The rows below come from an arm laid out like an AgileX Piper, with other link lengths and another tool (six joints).
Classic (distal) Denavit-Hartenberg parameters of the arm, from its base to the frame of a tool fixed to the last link. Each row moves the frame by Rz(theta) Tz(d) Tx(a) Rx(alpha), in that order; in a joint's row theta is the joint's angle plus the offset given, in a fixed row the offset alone. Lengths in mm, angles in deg.
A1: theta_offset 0  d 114.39  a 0  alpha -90
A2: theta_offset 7.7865  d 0  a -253.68  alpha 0
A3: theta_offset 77.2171  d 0  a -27.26  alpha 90
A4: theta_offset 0  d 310.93  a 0  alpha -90
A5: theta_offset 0  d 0  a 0  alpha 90
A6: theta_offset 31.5  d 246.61  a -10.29  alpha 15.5
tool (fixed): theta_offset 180  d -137.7  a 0  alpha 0
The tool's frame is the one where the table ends.
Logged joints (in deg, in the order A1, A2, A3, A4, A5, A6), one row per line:
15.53 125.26 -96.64 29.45 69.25 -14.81
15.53 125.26 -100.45 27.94 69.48 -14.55
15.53 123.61 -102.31 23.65 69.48 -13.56
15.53 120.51 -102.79 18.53 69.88 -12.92
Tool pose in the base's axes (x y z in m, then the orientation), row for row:
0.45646 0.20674 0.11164 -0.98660 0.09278 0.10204 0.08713
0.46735 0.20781 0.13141 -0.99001 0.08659 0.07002 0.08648
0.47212 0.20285 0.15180 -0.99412 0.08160 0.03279 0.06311
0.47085 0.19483 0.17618 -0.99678 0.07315 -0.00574 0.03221
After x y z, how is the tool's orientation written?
As a quaternion, x y z w.
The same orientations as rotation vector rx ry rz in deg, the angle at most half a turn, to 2 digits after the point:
-168.37 15.83 17.41
-169.01 14.78 11.95
-172.09 14.13 5.68
-175.83 12.90 -1.01

